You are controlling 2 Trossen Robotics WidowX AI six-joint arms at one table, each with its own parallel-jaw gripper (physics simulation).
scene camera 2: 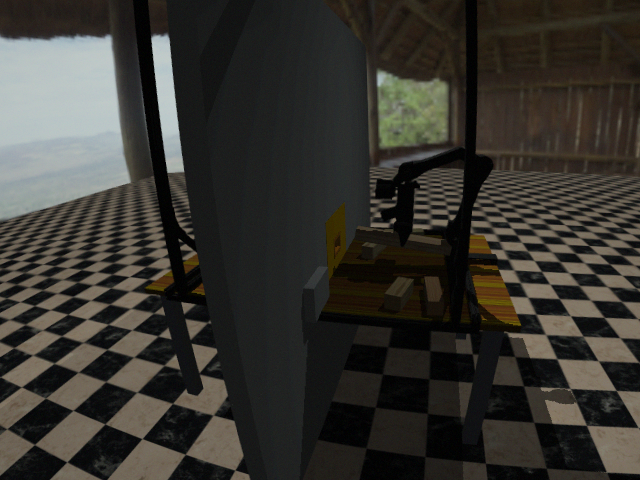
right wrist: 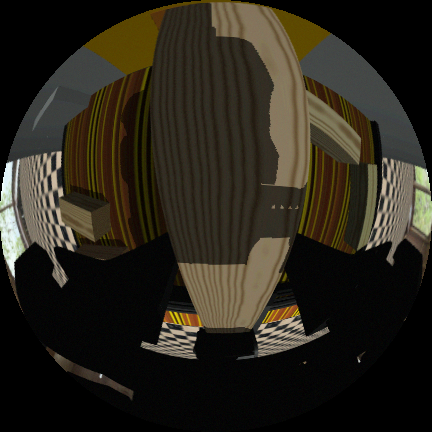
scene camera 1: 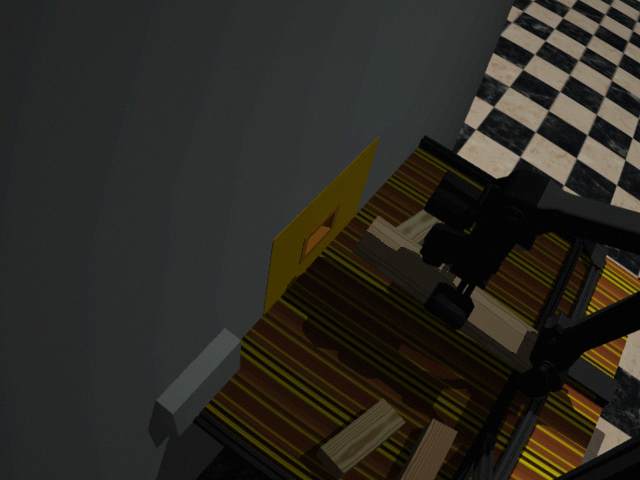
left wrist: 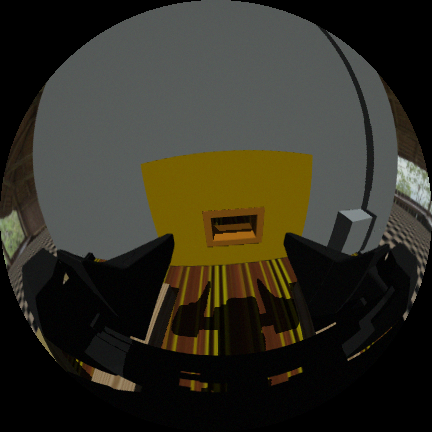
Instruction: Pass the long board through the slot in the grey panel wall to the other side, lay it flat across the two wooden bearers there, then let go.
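Frame: origin at the left arm's base, x back, y right, z up, level; centimetres.
Seen in the pictures: left gripper, fingertip midpoint: (left wrist: 230,239); right gripper, fingertip midpoint: (scene camera 2: 402,243) (right wrist: 230,232); right arm's base, origin of the base link: (scene camera 1: 533,380).
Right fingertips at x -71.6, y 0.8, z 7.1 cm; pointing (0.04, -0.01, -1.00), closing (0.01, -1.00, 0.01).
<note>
Offsets run from my right fingertips to a thing's top centre. "*": to the spot under its first point. Level surfaces: height alone.
The long pale wooden board (scene camera 1: 499,324) (scene camera 2: 425,242) (right wrist: 229,160) is held level above the striped table @(dz -9.1 cm) (scene camera 1: 347,305), on the right arm's side of the grey panel wall (scene camera 1: 199,143) (scene camera 2: 270,167) (left wrist: 201,80). My right gripper (scene camera 1: 461,291) (scene camera 2: 404,239) (right wrist: 230,232) is shut on the board near its middle. The board's far end points at the yellow panel @(* dx +23.2, dy -3.7, dz +4.4 cm) (scene camera 1: 347,190) (scene camera 2: 335,224) (left wrist: 225,181) with the slot @(* dx +23.9, dy +1.3, dz -2.8 cm) (scene camera 1: 319,233) (left wrist: 233,226), a short way from it. My left gripper (left wrist: 230,239) is open and empty, facing the slot from the other side. A pale bearer @(* dx +41.7, dy -8.2, dz -5.4 cm) (left wrist: 157,315) lies below its left finger.
Two loose wooden blocks @(dx -0.9, dy +25.0, dz -4.3 cm) (scene camera 1: 361,435) @(dx -10.9, dy +24.3, dz -4.6 cm) (scene camera 1: 430,452) (scene camera 2: 398,292) (scene camera 2: 433,290) lie near the table's front edge; one also shows in the right wrist view (right wrist: 84,215). A grey block (scene camera 1: 196,381) (scene camera 2: 315,292) (left wrist: 350,229) juts from the wall. A black frame post (scene camera 2: 468,143) stands by the right arm.
</note>
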